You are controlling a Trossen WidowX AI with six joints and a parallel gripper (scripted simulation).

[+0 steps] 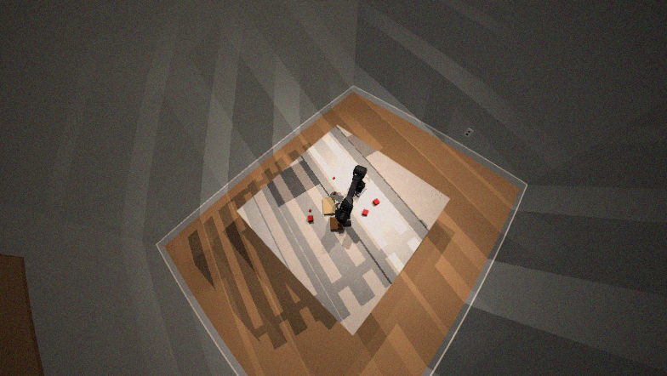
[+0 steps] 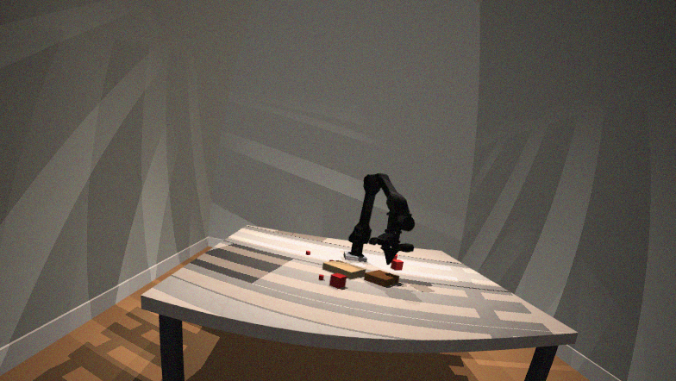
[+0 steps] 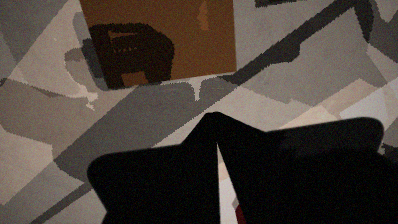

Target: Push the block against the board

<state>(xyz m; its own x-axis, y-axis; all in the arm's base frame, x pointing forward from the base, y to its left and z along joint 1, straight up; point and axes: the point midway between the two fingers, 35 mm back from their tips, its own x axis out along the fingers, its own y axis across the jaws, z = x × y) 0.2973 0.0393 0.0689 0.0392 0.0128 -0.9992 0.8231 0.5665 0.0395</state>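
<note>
The square block is 60 mm ahead of my gripper tip, 50 mm to the right of it and 40 mm below it. From my gripper tip the other things lie so: light tan board 170 mm to the right, 40 mm below, 40 mm behind.
</note>
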